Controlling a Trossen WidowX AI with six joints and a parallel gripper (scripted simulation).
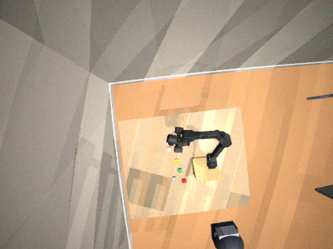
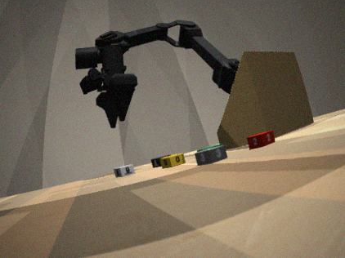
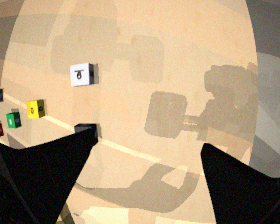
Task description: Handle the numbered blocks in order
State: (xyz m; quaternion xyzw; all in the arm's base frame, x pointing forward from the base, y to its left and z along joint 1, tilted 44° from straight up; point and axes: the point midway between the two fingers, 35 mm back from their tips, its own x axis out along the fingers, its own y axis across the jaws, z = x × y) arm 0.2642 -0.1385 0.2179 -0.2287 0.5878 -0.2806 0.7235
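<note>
Right now my gripper tip is 10 mm short of the yellow block, 210 mm to the right of it and 110 mm above it. The rest, counted from my gripper tip: pale block: 60 mm ahead, 100 mm to the left, 110 mm below; green block: 10 mm behind, 300 mm to the left, 110 mm below; black block: 30 mm behind, 100 mm to the left, 110 mm below.
</note>
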